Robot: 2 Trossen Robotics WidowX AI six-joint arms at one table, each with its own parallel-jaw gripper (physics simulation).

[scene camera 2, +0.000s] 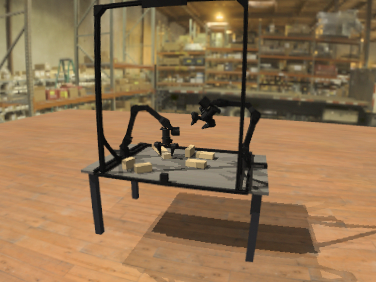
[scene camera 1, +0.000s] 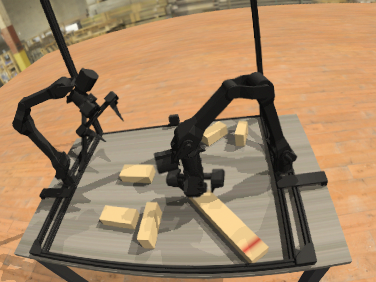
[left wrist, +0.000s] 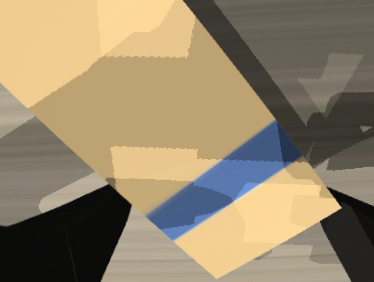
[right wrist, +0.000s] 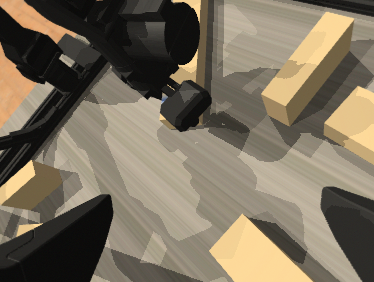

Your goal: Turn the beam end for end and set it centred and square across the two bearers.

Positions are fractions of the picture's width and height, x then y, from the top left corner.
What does my right gripper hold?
Nothing.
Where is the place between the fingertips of my right gripper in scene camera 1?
0.30, 0.47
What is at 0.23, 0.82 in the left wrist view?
My left gripper.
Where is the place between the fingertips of my left gripper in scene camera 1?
At 0.53, 0.68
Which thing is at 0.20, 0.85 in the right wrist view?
My right gripper.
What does my left gripper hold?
A beam.
